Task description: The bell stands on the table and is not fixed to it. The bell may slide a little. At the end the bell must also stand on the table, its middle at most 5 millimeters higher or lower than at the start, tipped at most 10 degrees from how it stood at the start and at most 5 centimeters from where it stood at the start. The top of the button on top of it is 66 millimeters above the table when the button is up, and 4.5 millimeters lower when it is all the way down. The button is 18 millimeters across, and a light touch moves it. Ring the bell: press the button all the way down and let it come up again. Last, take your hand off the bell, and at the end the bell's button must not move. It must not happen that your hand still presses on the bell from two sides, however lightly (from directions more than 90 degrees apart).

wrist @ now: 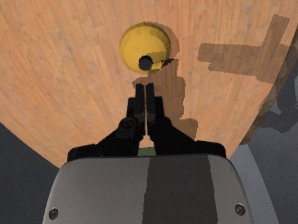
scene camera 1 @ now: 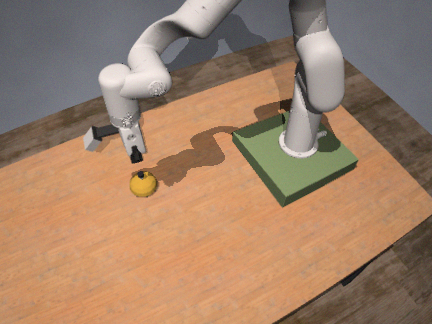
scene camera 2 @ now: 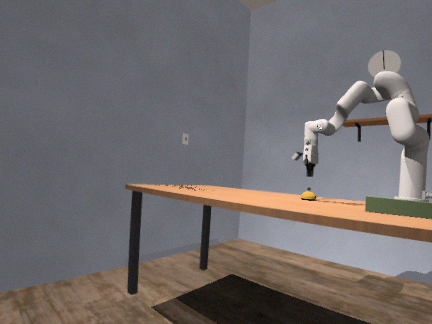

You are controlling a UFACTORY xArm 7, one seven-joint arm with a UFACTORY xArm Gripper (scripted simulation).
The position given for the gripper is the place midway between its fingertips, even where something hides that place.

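Note:
The gripper [scene camera 1: 136,160] is visible. In the wrist view, a yellow bell [wrist: 143,39] and again the gripper [wrist: 145,95].

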